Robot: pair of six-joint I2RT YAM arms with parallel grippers.
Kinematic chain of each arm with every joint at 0, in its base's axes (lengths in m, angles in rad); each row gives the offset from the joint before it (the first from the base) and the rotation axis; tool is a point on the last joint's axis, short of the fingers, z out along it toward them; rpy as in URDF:
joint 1: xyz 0 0 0.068 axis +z
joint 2: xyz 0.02 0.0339 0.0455 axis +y
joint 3: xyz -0.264 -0.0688 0 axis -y
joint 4: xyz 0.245 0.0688 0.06 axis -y
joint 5: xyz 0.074 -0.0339 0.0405 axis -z
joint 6: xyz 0.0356 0 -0.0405 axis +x
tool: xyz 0 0 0 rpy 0 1.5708 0
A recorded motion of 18 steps. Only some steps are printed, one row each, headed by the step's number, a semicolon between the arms.
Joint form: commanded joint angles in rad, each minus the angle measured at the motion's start. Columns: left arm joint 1, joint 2, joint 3, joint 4, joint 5, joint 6; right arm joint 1, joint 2, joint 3, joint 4, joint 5, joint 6.
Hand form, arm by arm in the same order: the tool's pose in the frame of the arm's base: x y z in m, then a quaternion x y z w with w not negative. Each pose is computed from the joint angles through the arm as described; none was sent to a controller.
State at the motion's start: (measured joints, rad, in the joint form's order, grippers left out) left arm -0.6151 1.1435 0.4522 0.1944 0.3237 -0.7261; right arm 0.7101 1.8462 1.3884 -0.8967 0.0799 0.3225
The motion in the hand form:
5: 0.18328 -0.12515 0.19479 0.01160 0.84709 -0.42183 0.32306; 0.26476 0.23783 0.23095 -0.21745 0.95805 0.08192 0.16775
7: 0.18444 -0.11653 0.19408 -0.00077 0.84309 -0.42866 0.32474; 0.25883 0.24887 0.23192 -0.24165 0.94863 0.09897 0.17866
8: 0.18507 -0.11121 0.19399 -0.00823 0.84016 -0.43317 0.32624; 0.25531 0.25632 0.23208 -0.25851 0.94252 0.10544 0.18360
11: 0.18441 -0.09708 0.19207 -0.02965 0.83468 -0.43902 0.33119; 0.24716 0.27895 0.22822 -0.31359 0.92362 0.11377 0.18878
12: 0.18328 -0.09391 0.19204 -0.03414 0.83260 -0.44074 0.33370; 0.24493 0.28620 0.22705 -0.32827 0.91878 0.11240 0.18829
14: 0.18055 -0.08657 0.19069 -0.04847 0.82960 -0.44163 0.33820; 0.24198 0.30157 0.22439 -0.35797 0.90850 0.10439 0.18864
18: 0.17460 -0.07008 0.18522 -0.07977 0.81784 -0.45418 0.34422; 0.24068 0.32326 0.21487 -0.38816 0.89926 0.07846 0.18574
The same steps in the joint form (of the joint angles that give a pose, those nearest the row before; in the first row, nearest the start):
5: 0.0704 -0.0637 -0.0279 -0.0201 0.0223 -0.0022; 0.0238 -0.0973 -0.0405 0.1020 -0.0592 -0.0389
7: 0.1118 -0.0817 -0.0442 -0.0112 0.0534 -0.0121; 0.0561 -0.0989 -0.0446 0.1408 -0.0755 -0.0561
8: 0.1378 -0.0934 -0.0534 -0.0060 0.0733 -0.0183; 0.0772 -0.0942 -0.0411 0.1573 -0.0806 -0.0704
11: 0.2026 -0.1306 -0.0832 -0.0013 0.1112 -0.0327; 0.1346 -0.0569 -0.0148 0.1860 -0.0906 -0.1300
12: 0.2155 -0.1454 -0.0919 -0.0011 0.1177 -0.0369; 0.1521 -0.0405 0.0013 0.1841 -0.0881 -0.1448
14: 0.2453 -0.1774 -0.1129 -0.0045 0.1256 -0.0494; 0.1851 0.0011 0.0448 0.1746 -0.0738 -0.1794
18: 0.3237 -0.2401 -0.1694 0.0162 0.1728 -0.0892; 0.2252 0.0802 0.1171 0.1499 -0.0294 -0.2125

